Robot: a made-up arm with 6 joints.
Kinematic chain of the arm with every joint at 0, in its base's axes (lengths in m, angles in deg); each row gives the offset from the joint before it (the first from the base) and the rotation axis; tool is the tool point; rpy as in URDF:
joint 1: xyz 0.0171 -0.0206 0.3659 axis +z
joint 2: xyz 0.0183 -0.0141 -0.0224 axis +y
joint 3: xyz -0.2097 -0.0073 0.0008 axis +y
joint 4: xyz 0.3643 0.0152 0.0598 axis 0.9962 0 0.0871
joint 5: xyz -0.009 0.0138 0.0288 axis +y
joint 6: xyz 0.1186 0.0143 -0.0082 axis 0.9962 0 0.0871
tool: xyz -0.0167 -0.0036 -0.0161 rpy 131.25 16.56 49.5
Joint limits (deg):
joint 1: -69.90..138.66
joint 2: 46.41..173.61
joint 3: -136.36..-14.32
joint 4: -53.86..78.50
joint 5: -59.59..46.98
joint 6: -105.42..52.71
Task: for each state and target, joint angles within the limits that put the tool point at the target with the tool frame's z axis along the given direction. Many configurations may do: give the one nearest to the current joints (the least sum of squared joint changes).
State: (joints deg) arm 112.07 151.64 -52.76 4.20 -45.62 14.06
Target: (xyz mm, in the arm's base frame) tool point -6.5 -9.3 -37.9 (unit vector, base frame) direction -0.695 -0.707 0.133
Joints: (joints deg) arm 72.59 173.17 -44.06 30.09 0.51 42.54
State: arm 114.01 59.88 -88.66 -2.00 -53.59 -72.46
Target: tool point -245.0 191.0 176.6 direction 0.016 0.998 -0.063
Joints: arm 133.01 101.75 -31.92 -30.25 -43.97 -39.47
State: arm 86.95 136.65 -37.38 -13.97 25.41 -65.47
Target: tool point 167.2 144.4 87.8 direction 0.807 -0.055 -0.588
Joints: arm 49.40 129.05 -47.04 -15.31 42.94 -85.62
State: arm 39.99 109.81 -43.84 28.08 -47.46 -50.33
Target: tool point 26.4 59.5 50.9 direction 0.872 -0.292 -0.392
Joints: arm 77.27 124.22 -14.32 1.71 -19.30 -40.62
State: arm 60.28 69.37 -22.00 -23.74 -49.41 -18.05
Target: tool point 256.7 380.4 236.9 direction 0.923 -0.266 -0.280
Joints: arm 59.75 115.33 -57.17 10.54 -44.84 -39.01
